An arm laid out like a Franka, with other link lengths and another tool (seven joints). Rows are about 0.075 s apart.
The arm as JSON. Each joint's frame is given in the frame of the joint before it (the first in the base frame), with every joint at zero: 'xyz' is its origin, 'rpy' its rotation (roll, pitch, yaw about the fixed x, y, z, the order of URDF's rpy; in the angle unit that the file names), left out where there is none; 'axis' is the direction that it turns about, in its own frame. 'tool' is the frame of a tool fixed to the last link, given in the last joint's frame.
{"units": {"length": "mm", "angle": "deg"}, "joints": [
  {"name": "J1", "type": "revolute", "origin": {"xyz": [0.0, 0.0, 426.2], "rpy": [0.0, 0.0, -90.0]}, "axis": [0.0, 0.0, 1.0]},
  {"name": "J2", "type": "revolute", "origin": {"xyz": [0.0, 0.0, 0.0], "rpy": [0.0, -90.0, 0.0]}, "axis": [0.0, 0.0, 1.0]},
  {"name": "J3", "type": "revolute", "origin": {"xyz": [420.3, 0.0, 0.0], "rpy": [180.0, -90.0, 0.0]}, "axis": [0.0, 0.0, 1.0]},
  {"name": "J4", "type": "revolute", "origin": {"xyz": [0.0, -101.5, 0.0], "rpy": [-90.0, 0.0, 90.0]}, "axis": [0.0, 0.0, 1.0]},
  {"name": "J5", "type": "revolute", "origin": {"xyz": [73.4, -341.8, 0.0], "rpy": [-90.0, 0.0, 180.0]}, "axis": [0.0, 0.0, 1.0]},
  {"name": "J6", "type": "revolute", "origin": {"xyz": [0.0, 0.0, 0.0], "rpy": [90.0, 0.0, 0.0]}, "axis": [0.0, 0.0, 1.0]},
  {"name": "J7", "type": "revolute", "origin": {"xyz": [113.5, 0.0, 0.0], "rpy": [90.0, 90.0, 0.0]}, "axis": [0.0, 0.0, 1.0]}
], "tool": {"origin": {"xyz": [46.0, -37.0, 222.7], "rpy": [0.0, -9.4, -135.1]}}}
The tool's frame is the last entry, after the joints.
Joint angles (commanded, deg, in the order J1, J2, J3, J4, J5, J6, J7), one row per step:
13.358 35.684 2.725 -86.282 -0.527 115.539 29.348
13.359 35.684 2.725 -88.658 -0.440 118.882 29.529
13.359 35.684 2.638 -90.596 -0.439 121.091 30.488
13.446 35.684 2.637 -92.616 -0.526 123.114 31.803
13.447 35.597 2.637 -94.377 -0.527 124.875 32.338
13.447 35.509 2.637 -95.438 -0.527 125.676 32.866
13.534 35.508 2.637 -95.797 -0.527 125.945 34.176
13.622 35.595 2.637 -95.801 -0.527 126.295 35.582
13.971 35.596 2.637 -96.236 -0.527 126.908 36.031
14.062 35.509 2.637 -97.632 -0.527 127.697 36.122
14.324 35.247 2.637 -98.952 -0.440 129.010 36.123
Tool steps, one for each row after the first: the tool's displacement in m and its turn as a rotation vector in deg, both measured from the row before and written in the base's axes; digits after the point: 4 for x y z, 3 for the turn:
-0.0012 0.0004 -0.0121 0.325 -0.908 -0.230
-0.0023 -0.0011 -0.0106 -0.057 -0.275 -1.020
-0.0043 0.0003 -0.0113 -0.177 -0.027 -1.157
-0.0041 -0.0007 -0.0085 -0.019 -0.085 -0.519
-0.0034 -0.0007 -0.0050 -0.093 0.163 -0.513
-0.0005 0.0012 -0.0022 -0.145 0.078 -1.213
0.0021 0.0019 -0.0007 -0.055 -0.256 -1.319
-0.0017 0.0042 -0.0021 0.012 -0.172 -0.099
-0.0067 -0.0005 -0.0072 -0.151 0.499 0.022
-0.0047 0.0024 -0.0035 0.130 -0.226 0.209

